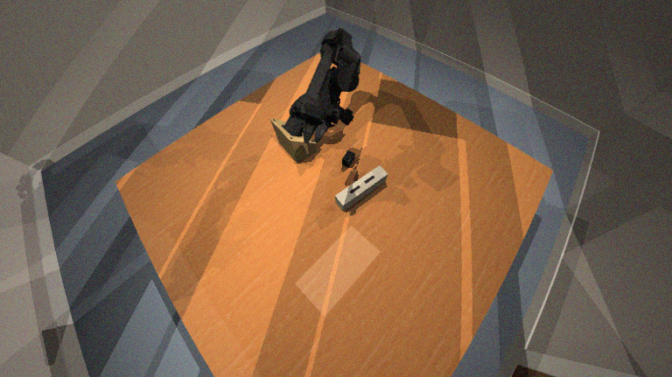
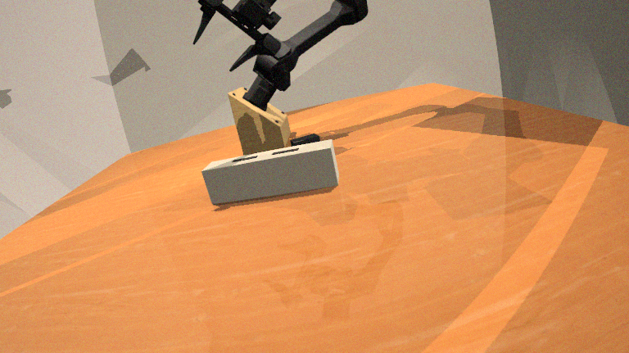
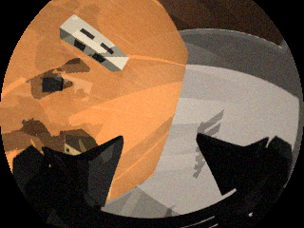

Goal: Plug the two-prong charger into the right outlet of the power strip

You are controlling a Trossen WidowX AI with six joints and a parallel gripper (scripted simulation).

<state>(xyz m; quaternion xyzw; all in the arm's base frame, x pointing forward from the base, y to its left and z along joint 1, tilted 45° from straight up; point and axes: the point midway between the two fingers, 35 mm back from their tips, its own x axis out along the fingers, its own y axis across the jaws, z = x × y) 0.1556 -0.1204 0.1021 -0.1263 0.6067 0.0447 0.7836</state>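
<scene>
Now: the dark charger 20 mm ahead of my gripper tip, 150 mm to the left of it and 210 mm below it.
</scene>
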